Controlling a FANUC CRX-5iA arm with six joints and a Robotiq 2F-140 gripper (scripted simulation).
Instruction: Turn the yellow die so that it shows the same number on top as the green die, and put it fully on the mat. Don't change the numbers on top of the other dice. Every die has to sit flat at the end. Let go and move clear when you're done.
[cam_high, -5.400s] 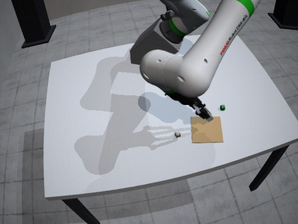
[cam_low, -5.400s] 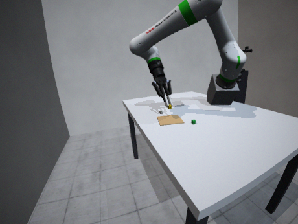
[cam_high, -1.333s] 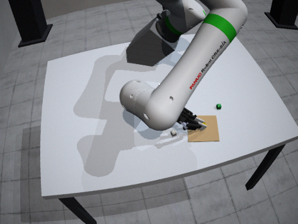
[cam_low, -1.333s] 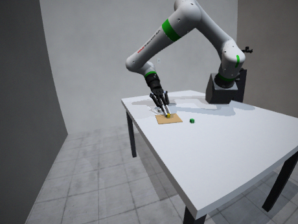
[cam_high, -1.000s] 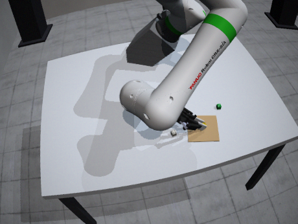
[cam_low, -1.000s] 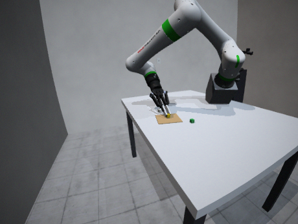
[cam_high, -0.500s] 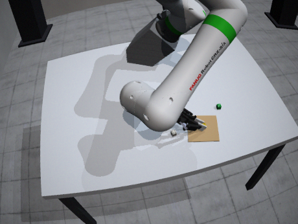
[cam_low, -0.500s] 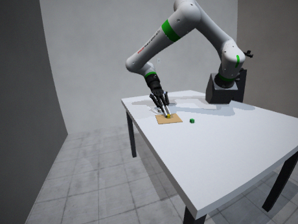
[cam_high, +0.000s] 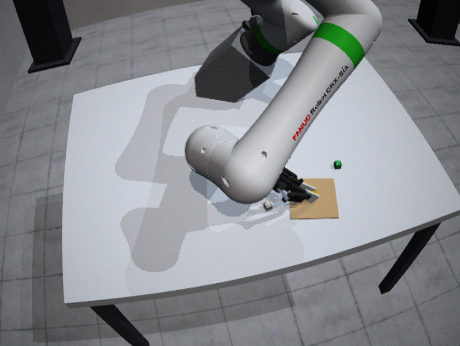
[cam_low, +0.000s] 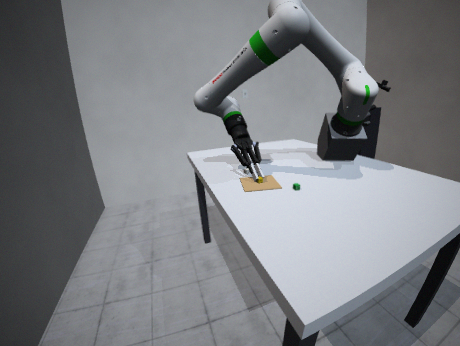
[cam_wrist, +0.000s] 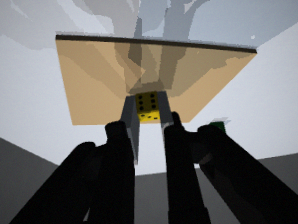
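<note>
My hand is 2 cm to the right of the yellow die, 2 cm above it and 1 cm past it. Round my hand: white die: 11 cm to the right, 3 cm below, 1 cm ahead; green die: 12 cm to the left, 11 cm behind, 3 cm below; tan mat: 4 cm below, 2 cm to the left.
</note>
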